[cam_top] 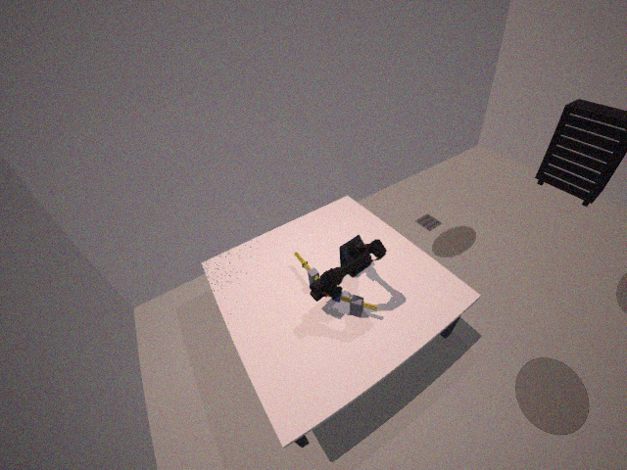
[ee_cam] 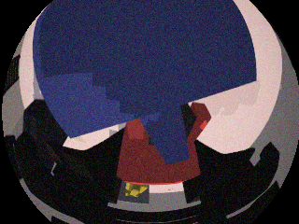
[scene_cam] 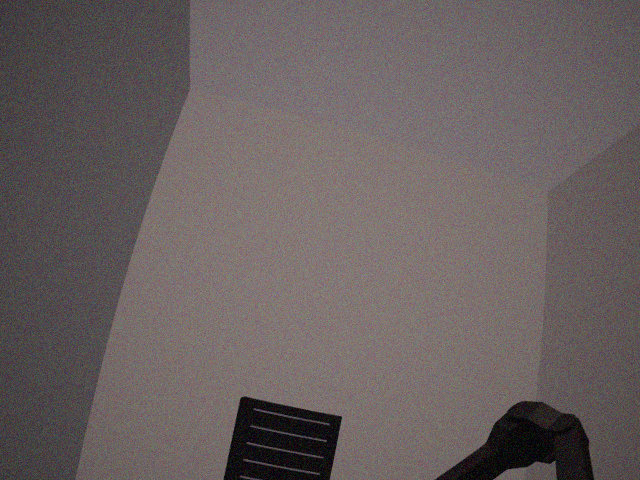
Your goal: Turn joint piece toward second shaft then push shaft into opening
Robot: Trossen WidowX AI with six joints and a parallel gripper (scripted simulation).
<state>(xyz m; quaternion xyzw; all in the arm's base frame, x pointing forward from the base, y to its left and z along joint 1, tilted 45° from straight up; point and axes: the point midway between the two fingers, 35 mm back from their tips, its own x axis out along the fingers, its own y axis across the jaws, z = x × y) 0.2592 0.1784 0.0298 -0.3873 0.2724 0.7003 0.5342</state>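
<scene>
Now: gripper tip 4 cm below the red square joint piece and 1 cm to the right of it.
</scene>
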